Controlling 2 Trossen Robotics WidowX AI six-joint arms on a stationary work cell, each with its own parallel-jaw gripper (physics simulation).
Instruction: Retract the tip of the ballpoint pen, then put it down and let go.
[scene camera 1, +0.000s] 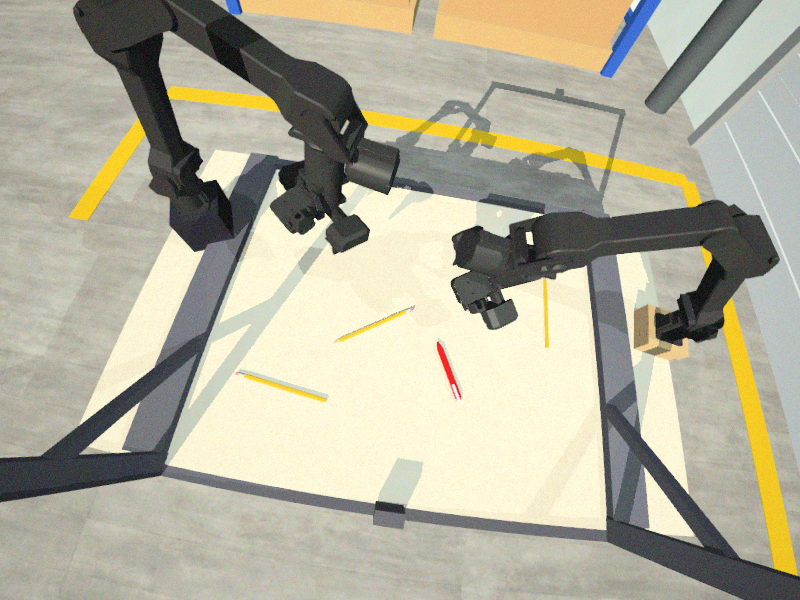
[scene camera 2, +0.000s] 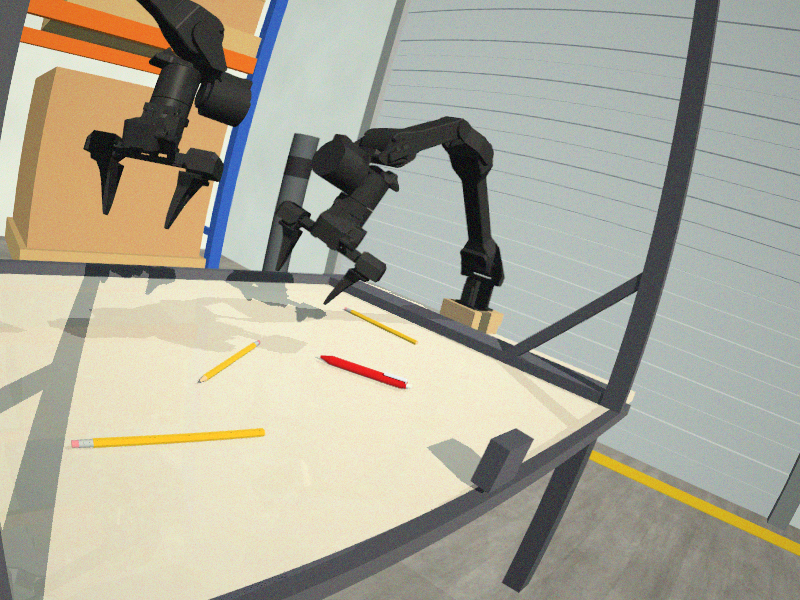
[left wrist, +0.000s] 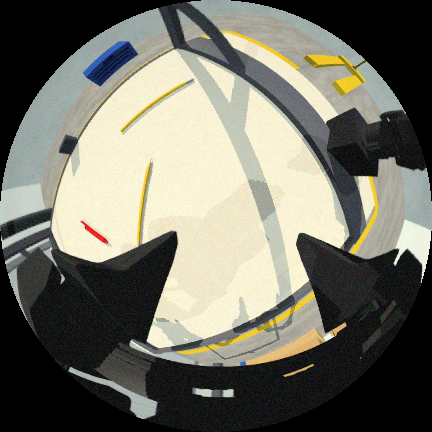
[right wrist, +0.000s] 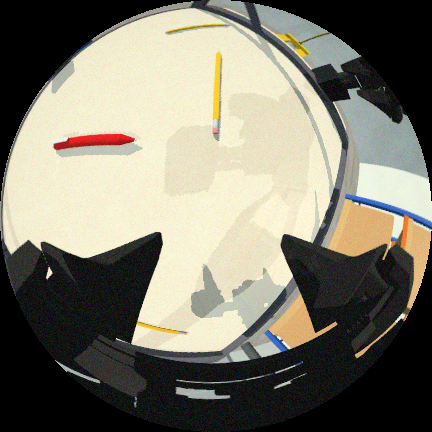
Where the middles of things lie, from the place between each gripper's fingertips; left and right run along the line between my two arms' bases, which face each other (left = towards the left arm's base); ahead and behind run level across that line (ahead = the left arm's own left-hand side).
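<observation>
My left hand is 14 cm above the red ballpoint pen (scene camera 2: 387, 378), 16 cm past it and 30 cm to the left of it. My right hand, meanwhile, is 7 cm above the pen, 17 cm past it and 1 cm to the left of it. Going by its middle, the red ballpoint pen is nearer to my right hand than to my left hand.
</observation>
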